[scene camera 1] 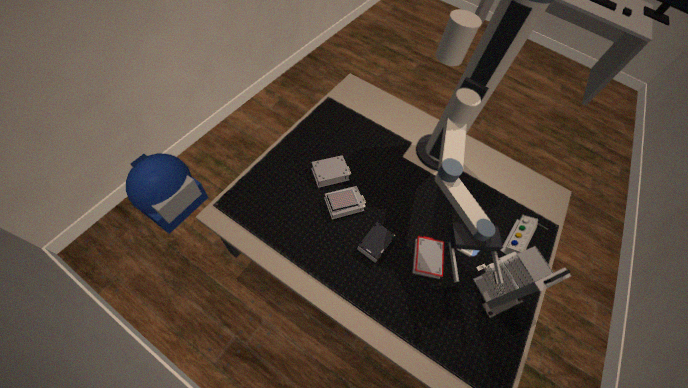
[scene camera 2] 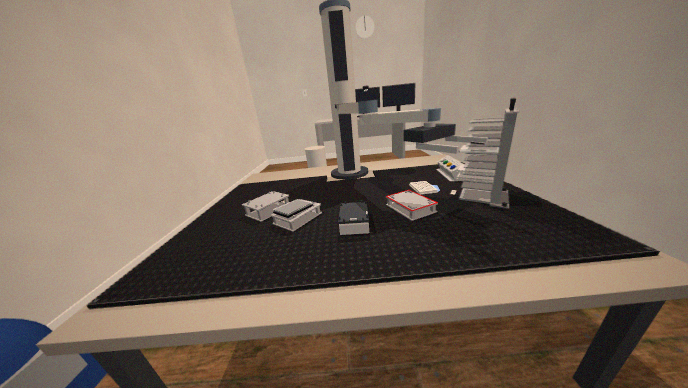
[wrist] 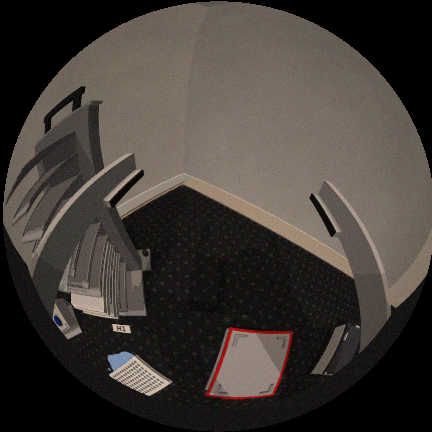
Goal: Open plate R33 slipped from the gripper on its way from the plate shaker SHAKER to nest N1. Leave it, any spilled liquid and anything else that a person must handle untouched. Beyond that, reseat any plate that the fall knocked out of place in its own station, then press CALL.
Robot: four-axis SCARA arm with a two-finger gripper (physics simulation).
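Seen in the pictures: gripper, fingertip midpoint: [scene camera 1: 478, 282] [scene camera 2: 473, 145] [wrist: 230, 168]; arm's base at its link origin: [scene camera 1: 437, 153] [scene camera 2: 349, 173].
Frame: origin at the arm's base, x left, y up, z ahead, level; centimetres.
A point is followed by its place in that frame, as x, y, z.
A white well plate [scene camera 1: 467, 252] @(35.9, 2.7, 47.4) [scene camera 2: 423, 187] @(33.1, 2.6, 43.5) [wrist: 140, 376] @(33.7, 2.4, 43.9), which looks like R33, lies on the mat beside a blue spill [scene camera 2: 436, 189] [wrist: 120, 359]. The dark-topped unit [scene camera 1: 377, 241] @(-1.0, 6.8, 69.2) [scene camera 2: 354, 214] @(-1.3, 6.8, 71.4) [wrist: 345, 350] looks like SHAKER. A pale plate [scene camera 1: 344, 200] @(-23.6, 7.6, 61.2) [scene camera 2: 296, 207] @(-23.0, 7.7, 62.8) is on a nest [scene camera 1: 345, 215] @(-20.2, 1.6, 64.4) [scene camera 2: 299, 221] @(-22.8, 1.8, 63.3); whether it sits flat is unclear. Another nest [scene camera 1: 331, 170] @(-38.1, 6.9, 50.7) [scene camera 2: 266, 204] @(-37.2, 6.9, 55.2) bears no plate. The button box [scene camera 1: 520, 234] @(52.7, 8.6, 27.5) [scene camera 2: 451, 167] @(51.1, 7.7, 32.9) [wrist: 66, 320] has coloured buttons; CALL is unreadable. My gripper [scene camera 1: 478, 281] @(37.6, 26.5, 70.6) [scene camera 2: 472, 146] @(37.6, 26.5, 70.6) [wrist: 230, 168] @(37.6, 26.5, 70.6) is open and empty, raised near the plate rack.
The plate rack [scene camera 1: 535, 265] @(51.8, 31.6, 55.1) [scene camera 2: 504, 155] @(53.1, 20.4, 64.3) [wrist: 95, 135] @(53.3, 29.8, 64.4) stands at the mat's right; one pale piece sticks out at mid height in scene camera 2. A red-edged station [scene camera 1: 430, 257] @(22.0, 5.2, 61.2) [scene camera 2: 412, 202] @(21.4, 5.3, 63.5) [wrist: 250, 365] @(22.4, 5.3, 60.9) stands between the fallen plate and the dark unit. An H1 label [wrist: 121, 328] @(44.2, 1.5, 49.6) lies by the rack.
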